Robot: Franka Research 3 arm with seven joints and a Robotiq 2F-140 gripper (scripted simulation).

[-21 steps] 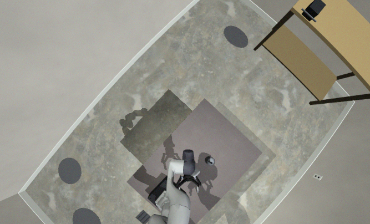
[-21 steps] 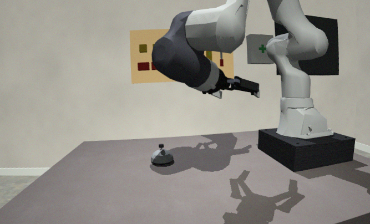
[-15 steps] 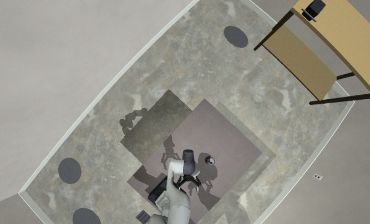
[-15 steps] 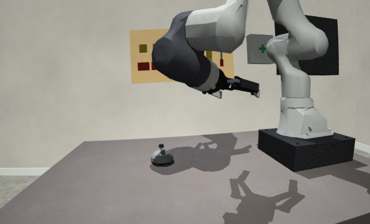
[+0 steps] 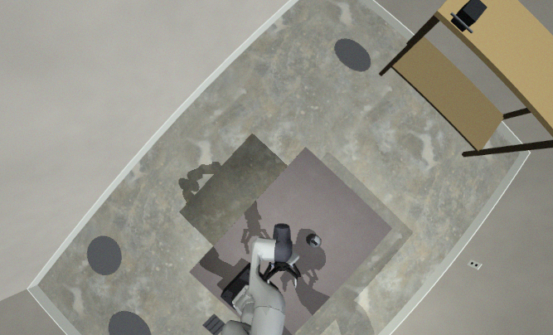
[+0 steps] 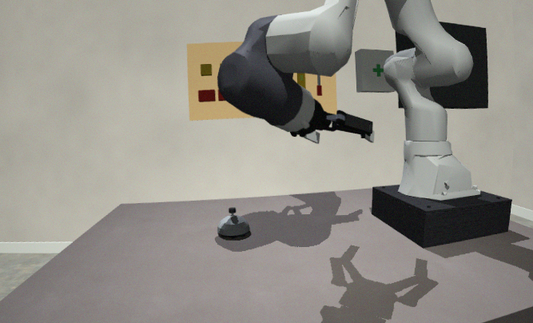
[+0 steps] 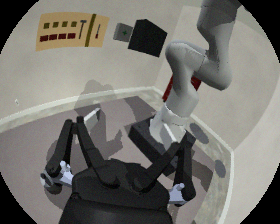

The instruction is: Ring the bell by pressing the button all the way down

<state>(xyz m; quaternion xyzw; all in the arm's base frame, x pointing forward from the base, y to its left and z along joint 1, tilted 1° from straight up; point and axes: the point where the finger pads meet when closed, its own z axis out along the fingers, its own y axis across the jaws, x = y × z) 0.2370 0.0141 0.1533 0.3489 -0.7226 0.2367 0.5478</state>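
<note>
The dark button lies 280 mm ahead of my hand, 180 mm below it and 20 mm to the right of it. The rest, counted from my hand: bell (280 mm ahead, 200 mm below, 20 mm to the right).
</note>
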